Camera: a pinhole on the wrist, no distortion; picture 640 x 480 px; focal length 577.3 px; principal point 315.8 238.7 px. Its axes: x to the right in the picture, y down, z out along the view. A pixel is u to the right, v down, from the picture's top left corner.
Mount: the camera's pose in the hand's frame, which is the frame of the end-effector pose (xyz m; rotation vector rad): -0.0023 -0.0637 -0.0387 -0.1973 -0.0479 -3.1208
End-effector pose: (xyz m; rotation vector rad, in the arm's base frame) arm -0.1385 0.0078 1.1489 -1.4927 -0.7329 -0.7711
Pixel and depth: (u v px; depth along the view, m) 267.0 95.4 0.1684
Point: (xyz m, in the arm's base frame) -0.1277 0.1339 1.1802
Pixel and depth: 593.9 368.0 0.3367
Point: -0.2995 0.3322 1.1145
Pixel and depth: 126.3 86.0 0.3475
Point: -0.0043 0.2943 1.2402
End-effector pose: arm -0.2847 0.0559 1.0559 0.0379 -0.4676 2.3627
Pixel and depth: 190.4 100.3 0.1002
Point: -0.2900 0.0814 1.1259
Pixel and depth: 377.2 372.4 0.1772
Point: -0.2349 0.0763 1.2194
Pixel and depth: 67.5 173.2 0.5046
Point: -0.5419 0.0789 1.4992
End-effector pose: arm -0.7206 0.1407 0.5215 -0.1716 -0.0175 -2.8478
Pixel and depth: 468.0 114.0 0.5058
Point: -0.5791 0.1179 0.9855
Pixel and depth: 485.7 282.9 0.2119
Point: -0.6854 0.2274 0.6959
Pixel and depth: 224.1 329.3 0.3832
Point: -0.8154 0.2265 0.8678
